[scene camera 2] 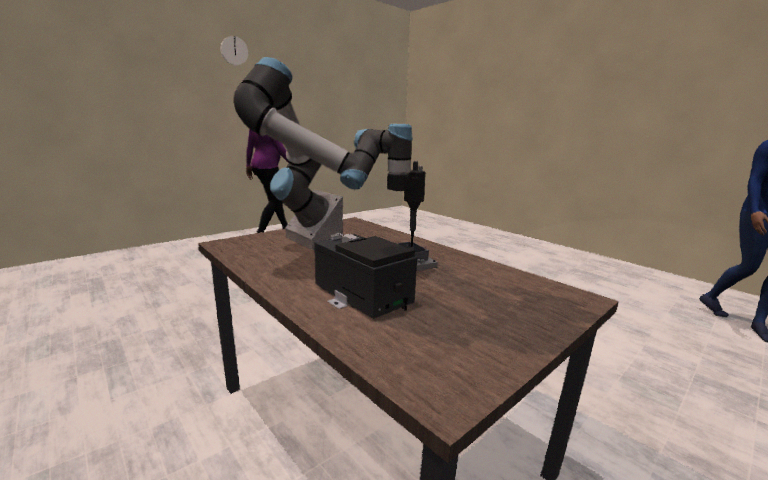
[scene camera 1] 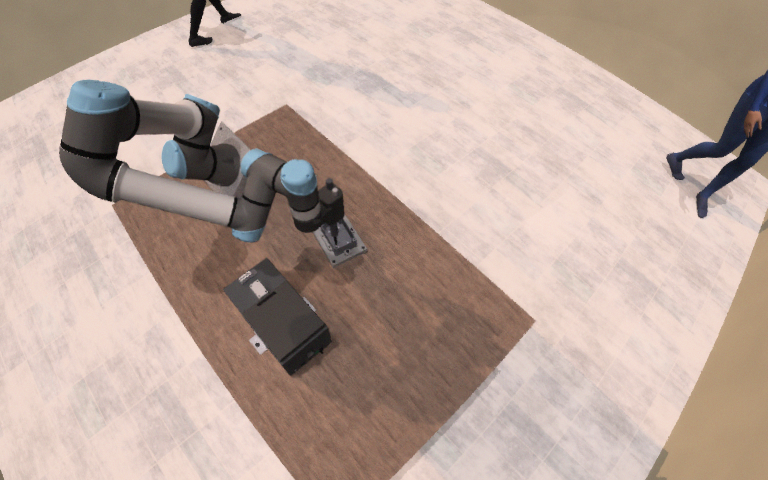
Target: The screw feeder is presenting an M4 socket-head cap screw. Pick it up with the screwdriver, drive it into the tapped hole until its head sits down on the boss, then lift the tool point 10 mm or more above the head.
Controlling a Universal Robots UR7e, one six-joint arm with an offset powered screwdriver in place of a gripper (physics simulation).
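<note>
The black screwdriver (scene camera 1: 335, 242) (scene camera 2: 412, 243) points straight down, with its thin tip at the dark raised part (scene camera 1: 346, 240) (scene camera 2: 420, 250) of the workpiece. The tip is at or very close to the top of that part; the exact gap is too small to tell. The workpiece's grey base plate (scene camera 1: 340, 259) (scene camera 2: 428, 264) lies flat on the table. The screw, the tapped hole and the boss are too small to make out, so whether a screw is on the tip cannot be told. The black screw feeder (scene camera 1: 286, 319) (scene camera 2: 362, 277) stands apart from the tool.
The wooden table (scene camera 1: 424, 316) (scene camera 2: 498, 322) carries the arm's base plate (scene camera 1: 223, 134) (scene camera 2: 338, 212), feeder and workpiece. A metal bracket (scene camera 1: 257, 343) (scene camera 2: 338, 300) sticks out from the feeder's side. A person in blue (scene camera 1: 741, 135) (scene camera 2: 750, 237) and another in dark trousers (scene camera 1: 196, 22) (scene camera 2: 269, 189) are on the floor beyond.
</note>
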